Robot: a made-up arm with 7 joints. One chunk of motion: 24 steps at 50 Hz.
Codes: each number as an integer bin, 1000 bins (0 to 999) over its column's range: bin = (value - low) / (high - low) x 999, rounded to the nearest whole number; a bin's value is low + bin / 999 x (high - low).
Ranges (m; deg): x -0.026..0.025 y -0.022..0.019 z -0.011..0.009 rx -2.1..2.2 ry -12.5..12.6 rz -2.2..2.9
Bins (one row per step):
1: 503 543 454 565 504 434
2: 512 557 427 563 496 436
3: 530 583 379 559 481 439
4: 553 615 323 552 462 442
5: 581 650 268 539 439 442
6: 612 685 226 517 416 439
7: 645 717 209 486 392 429
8: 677 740 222 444 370 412
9: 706 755 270 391 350 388
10: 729 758 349 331 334 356
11: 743 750 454 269 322 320
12: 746 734 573 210 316 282
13: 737 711 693 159 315 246
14: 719 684 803 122 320 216
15: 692 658 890 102 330 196
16: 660 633 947 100 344 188
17: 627 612 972 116 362 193
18: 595 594 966 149 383 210
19: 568 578 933 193 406 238
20: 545 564 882 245 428 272
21: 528 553 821 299 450 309
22: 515 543 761 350 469 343
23: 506 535 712 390 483 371
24: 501 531 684 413 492 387
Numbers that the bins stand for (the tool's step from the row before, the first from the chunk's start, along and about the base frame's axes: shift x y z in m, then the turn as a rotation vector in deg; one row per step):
1: -0.00032 0.00029 -0.00191 0.332 0.163 0.016
2: 0.00014 0.00086 -0.00245 0.323 -0.038 0.026
3: 0.00106 0.00193 -0.00341 0.306 -0.415 0.041
4: 0.00223 0.00324 -0.00453 0.276 -0.892 0.056
5: 0.00366 0.00468 -0.00563 0.220 -1.470 0.056
6: 0.00524 0.00611 -0.00648 0.125 -2.048 0.041
7: 0.00693 0.00743 -0.00682 -0.008 -2.651 -0.010
8: 0.00856 0.00837 -0.00656 -0.189 -3.204 -0.097
9: 0.01004 0.00899 -0.00559 -0.417 -3.706 -0.219
10: 0.01122 0.00911 -0.00401 -0.675 -4.108 -0.383
11: 0.01193 0.00878 -0.00191 -0.942 -4.410 -0.566
12: 0.01208 0.00812 0.00047 -1.196 -4.560 -0.760
13: 0.01162 0.00718 0.00287 -1.416 -4.586 -0.944
14: 0.01071 0.00607 0.00508 -1.575 -4.460 -1.097
15: 0.00933 0.00501 0.00682 -1.661 -4.209 -1.199
16: 0.00769 0.00398 0.00796 -1.670 -3.857 -1.240
17: 0.00601 0.00312 0.00846 -1.601 -3.405 -1.215
18: 0.00438 0.00238 0.00834 -1.459 -2.877 -1.128
19: 0.00300 0.00172 0.00768 -1.269 -2.299 -0.985
20: 0.00182 0.00115 0.00666 -1.045 -1.746 -0.811
21: 0.00095 0.00070 0.00544 -0.813 -1.194 -0.623
22: 0.00029 0.00029 0.00424 -0.593 -0.716 -0.449
23: -0.00017 -0.00004 0.00325 -0.421 -0.365 -0.306
24: -0.00042 -0.00021 0.00269 -0.322 -0.138 -0.224

